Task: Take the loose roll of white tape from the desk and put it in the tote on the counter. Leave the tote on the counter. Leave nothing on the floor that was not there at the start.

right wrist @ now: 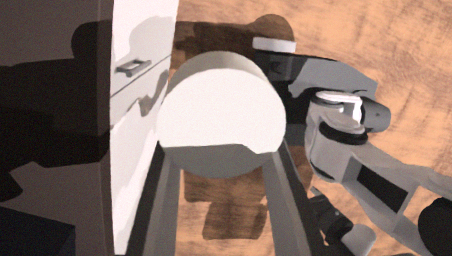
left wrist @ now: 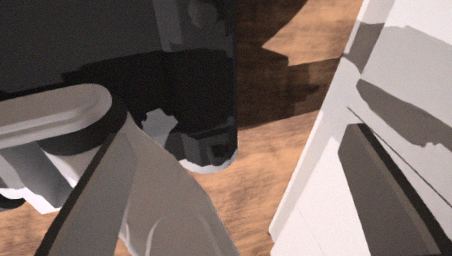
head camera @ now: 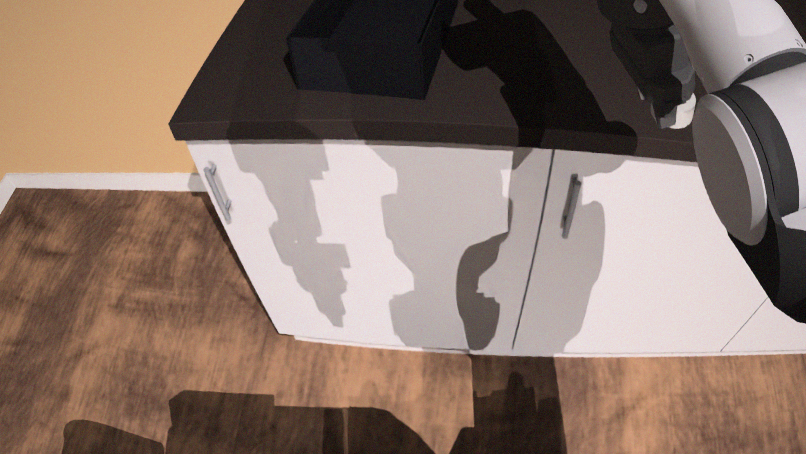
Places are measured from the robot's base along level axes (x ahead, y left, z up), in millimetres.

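Where they show: left gripper, fingertip midpoint: (left wrist: 235,142); right gripper, fingertip midpoint: (right wrist: 221,148) (head camera: 657,109).
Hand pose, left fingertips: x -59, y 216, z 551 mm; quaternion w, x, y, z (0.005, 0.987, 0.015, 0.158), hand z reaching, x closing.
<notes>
After its pixels a point has its place.
The white roll of tape (right wrist: 222,110) @[x 303, y -276, z 1094 mm] (head camera: 684,114) @[x 277, y -271, z 1088 mm] is held between the fingers of my right gripper (right wrist: 221,148) @[x 300, y -250, z 1074 mm] (head camera: 665,117) @[x 300, y -250, z 1074 mm]. In the head camera it shows in part, beside the right forearm, over the front part of the counter. The dark navy tote (head camera: 360,67) @[x 535, y 86, z 962 mm] (right wrist: 35,232) @[x 559, y -14, z 940 mm] stands on the dark counter (head camera: 236,95) @[x 565, y 295, z 911 mm] (right wrist: 60,185) @[x 516, y -84, z 911 mm], left of the right gripper in the head camera and cut off by the top edge; its inside is mostly hidden. My left gripper (left wrist: 235,142) @[x -59, y 216, z 551 mm] is open and empty, low beside the white cabinet front. The desk does not show.
White cabinet doors (head camera: 451,281) @[x 483, y -38, z 471 mm] (left wrist: 320,200) @[x 413, y -596, z 253 mm] with metal handles (head camera: 571,205) @[x 428, y -226, z 760 mm] (right wrist: 133,67) stand below the counter's front edge. The robot's dark base (left wrist: 100,40) @[x -178, y 138, z 169 mm] and left arm (right wrist: 340,150) are close by over the wooden floor (head camera: 141,281) @[x 804, y 984, z 1 mm]. A tan wall (head camera: 101,84) @[x 1236, y 1054, z 532 mm] is at the left.
</notes>
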